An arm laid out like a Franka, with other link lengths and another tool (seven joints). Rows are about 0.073 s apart.
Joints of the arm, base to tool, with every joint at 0 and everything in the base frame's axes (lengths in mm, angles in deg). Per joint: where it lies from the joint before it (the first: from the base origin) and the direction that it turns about. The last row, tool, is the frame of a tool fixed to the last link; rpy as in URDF.
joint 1: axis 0 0 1 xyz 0 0 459.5
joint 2: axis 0 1 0 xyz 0 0 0
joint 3: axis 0 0 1 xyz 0 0 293.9
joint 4: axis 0 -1 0 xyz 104 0 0
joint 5: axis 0 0 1 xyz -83.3 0 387.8
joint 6: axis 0 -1 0 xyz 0 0 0
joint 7: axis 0 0 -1 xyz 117 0 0
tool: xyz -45 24 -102.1 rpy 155.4 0 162.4
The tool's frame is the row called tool.
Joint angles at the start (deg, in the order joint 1, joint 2, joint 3, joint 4, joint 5, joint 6, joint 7):
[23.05 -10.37 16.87 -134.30 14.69 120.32 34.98]
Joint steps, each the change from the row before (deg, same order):
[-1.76 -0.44 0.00 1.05 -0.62 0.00 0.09]
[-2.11 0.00 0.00 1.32 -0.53 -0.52 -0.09]
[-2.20 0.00 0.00 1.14 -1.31 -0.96 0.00]
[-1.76 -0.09 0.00 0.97 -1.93 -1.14 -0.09]
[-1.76 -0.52 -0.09 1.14 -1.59 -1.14 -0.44]
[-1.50 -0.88 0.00 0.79 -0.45 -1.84 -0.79]
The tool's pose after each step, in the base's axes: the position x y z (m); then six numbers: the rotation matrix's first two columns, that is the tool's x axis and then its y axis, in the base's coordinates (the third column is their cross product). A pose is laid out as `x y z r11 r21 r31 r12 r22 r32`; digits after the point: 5 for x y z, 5 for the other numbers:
0.37202 0.36263 0.52769 -0.91644 0.37062 0.15095 0.39711 0.79564 0.45745
0.38811 0.35147 0.53726 -0.90801 0.39548 0.13824 0.41198 0.78297 0.46609
0.40298 0.33759 0.54412 -0.90016 0.41818 0.12183 0.42443 0.77926 0.46110
0.41382 0.32496 0.54960 -0.89774 0.42912 0.09958 0.42557 0.78644 0.44766
0.42440 0.31133 0.56048 -0.89584 0.43818 0.07397 0.42317 0.79036 0.44301
0.42948 0.29925 0.57122 -0.89346 0.44396 0.06812 0.42680 0.79193 0.43667

